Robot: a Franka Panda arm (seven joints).
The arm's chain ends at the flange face. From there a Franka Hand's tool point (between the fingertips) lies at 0.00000 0.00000 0.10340 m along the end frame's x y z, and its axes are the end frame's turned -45 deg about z.
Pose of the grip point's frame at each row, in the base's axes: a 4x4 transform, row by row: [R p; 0 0 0 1], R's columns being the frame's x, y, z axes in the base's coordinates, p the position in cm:
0.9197 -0.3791 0.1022 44.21; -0.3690 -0.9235 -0.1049 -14.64; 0.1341 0.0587 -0.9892 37.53; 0 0 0 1
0.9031 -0.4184 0.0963 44.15; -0.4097 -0.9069 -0.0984 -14.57; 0.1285 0.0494 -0.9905 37.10; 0 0 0 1
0.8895 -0.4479 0.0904 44.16; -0.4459 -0.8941 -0.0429 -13.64; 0.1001 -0.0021 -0.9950 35.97; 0 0 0 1
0.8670 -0.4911 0.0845 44.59; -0.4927 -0.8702 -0.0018 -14.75; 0.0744 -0.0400 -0.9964 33.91; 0 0 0 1
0.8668 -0.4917 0.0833 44.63; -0.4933 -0.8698 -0.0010 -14.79; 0.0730 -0.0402 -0.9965 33.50; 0 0 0 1
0.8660 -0.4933 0.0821 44.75; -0.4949 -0.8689 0.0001 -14.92; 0.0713 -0.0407 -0.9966 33.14; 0 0 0 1
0.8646 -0.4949 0.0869 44.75; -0.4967 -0.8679 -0.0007 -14.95; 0.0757 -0.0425 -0.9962 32.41; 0 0 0 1
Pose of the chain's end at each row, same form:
0.3823 -0.9184 0.1022 43.15; -0.9139 -0.3921 -0.1049 -13.56; 0.1363 -0.0533 -0.9892 47.76; 0 0 0 1
0.3427 -0.9344 0.0963 43.15; -0.9310 -0.3516 -0.0984 -13.55; 0.1258 -0.0559 -0.9905 47.34; 0 0 0 1
0.3123 -0.9457 0.0904 43.23; -0.9475 -0.3169 -0.0429 -13.20; 0.0693 -0.0723 -0.9950 46.26; 0 0 0 1
0.2658 -0.9603 0.0845 43.72; -0.9637 -0.2669 -0.0018 -14.73; 0.0243 -0.0809 -0.9964 44.21; 0 0 0 1
0.2652 -0.9606 0.0833 43.77; -0.9639 -0.2662 -0.0010 -14.78; 0.0232 -0.0800 -0.9965 43.80; 0 0 0 1
0.2635 -0.9612 0.0821 43.90; -0.9644 -0.2645 0.0001 -14.92; 0.0216 -0.0792 -0.9966 43.44; 0 0 0 1
0.2614 -0.9613 0.0869 43.85; -0.9649 -0.2625 -0.0007 -14.94; 0.0235 -0.0836 -0.9962 42.71; 0 0 0 1

